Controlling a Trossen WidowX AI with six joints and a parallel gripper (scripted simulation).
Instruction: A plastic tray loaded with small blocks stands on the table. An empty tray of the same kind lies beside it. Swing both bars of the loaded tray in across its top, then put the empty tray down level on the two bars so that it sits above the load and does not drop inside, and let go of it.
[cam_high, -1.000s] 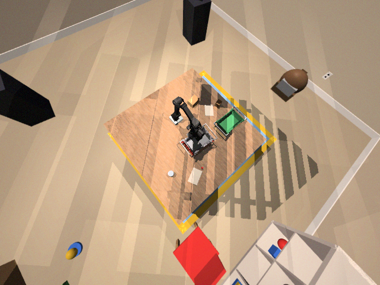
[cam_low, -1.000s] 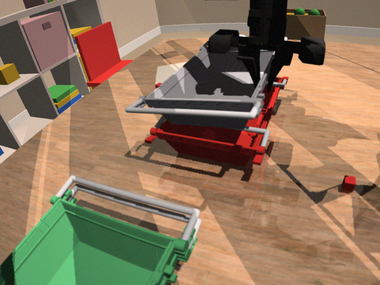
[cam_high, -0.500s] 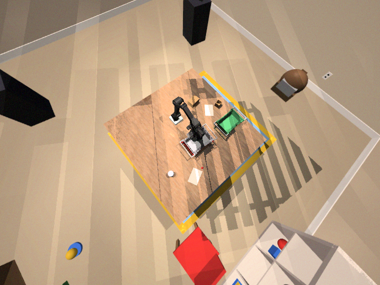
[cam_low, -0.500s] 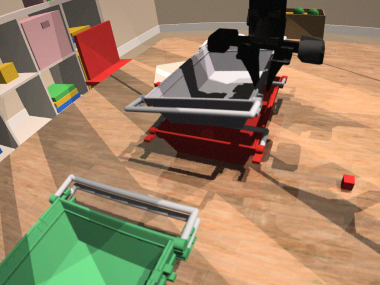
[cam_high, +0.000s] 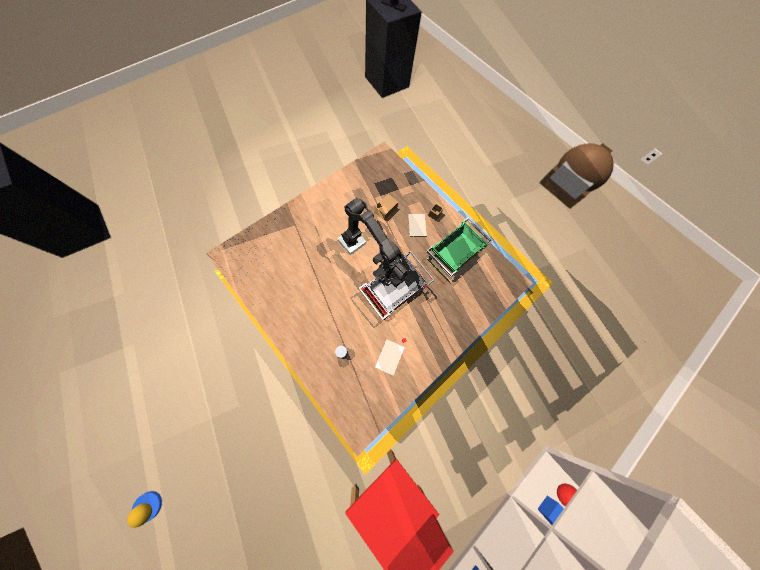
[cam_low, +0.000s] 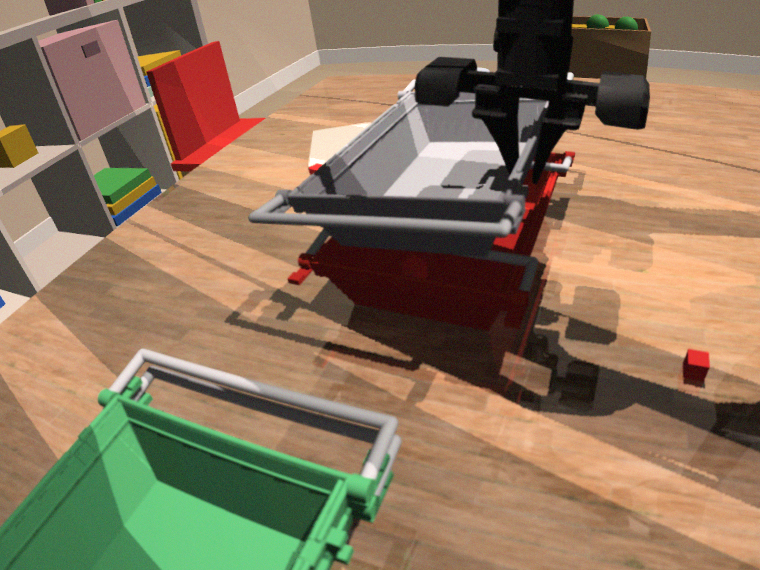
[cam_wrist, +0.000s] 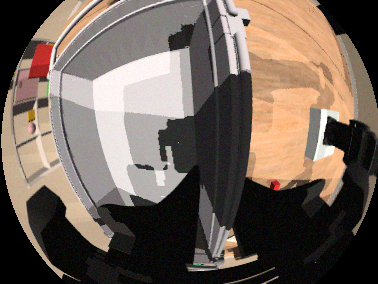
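Now: the grey tray 7 cm ahead of my gripper tip, 3 cm above it and 1 cm to the left of it. Also, from my gripper tip: grey cylinder: 39 cm to the right, 21 cm ahead, 5 cm below.
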